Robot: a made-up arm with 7 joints. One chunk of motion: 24 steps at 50 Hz.
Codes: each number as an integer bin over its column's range. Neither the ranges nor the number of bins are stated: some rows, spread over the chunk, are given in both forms.
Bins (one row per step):
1: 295 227 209 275 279 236
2: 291 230 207 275 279 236
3: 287 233 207 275 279 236
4: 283 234 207 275 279 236
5: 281 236 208 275 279 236
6: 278 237 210 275 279 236
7: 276 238 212 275 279 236
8: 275 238 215 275 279 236
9: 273 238 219 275 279 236
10: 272 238 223 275 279 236
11: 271 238 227 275 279 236
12: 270 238 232 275 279 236
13: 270 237 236 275 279 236
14: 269 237 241 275 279 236
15: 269 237 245 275 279 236
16: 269 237 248 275 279 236
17: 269 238 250 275 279 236
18: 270 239 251 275 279 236
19: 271 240 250 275 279 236
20: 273 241 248 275 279 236
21: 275 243 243 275 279 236
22: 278 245 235 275 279 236
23: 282 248 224 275 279 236
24: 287 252 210 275 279 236
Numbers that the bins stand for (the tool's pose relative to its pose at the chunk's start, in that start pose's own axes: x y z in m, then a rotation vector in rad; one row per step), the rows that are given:
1: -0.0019 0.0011 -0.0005 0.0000 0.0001 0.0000
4: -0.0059 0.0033 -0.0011 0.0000 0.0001 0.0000
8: -0.0085 0.0045 0.0015 0.0000 0.0001 0.0000
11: -0.0098 0.0045 0.0055 0.0000 0.0001 0.0000
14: -0.0105 0.0042 0.0102 0.0000 0.0001 0.0000
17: -0.0105 0.0045 0.0132 0.0000 0.0001 0.0000
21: -0.0085 0.0061 0.0108 0.0000 0.0001 0.0000
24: -0.0045 0.0089 -0.0001 0.0000 0.0001 0.0000
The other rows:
2: -0.0032 0.0020 -0.0011 0.0000 0.0001 0.0000
3: -0.0045 0.0030 -0.0011 0.0000 0.0001 0.0000
5: -0.0065 0.0039 -0.0008 0.0000 0.0001 0.0000
6: -0.0075 0.0042 -0.0001 0.0000 0.0001 0.0000
7: -0.0082 0.0045 0.0005 0.0000 0.0001 0.0000
9: -0.0092 0.0045 0.0029 0.0000 0.0001 0.0000
10: -0.0095 0.0045 0.0042 0.0000 0.0001 0.0000
12: -0.0102 0.0045 0.0072 0.0000 0.0001 0.0000
13: -0.0102 0.0042 0.0085 0.0000 0.0001 0.0000
15: -0.0105 0.0042 0.0115 0.0000 0.0001 0.0000
16: -0.0105 0.0042 0.0125 0.0000 0.0001 0.0000
18: -0.0102 0.0048 0.0135 0.0000 0.0001 0.0000
19: -0.0098 0.0051 0.0132 0.0000 0.0001 0.0000
20: -0.0092 0.0055 0.0125 0.0000 0.0001 0.0000
22: -0.0075 0.0067 0.0082 0.0000 0.0001 0.0000
23: -0.0062 0.0077 0.0045 0.0000 0.0001 0.0000

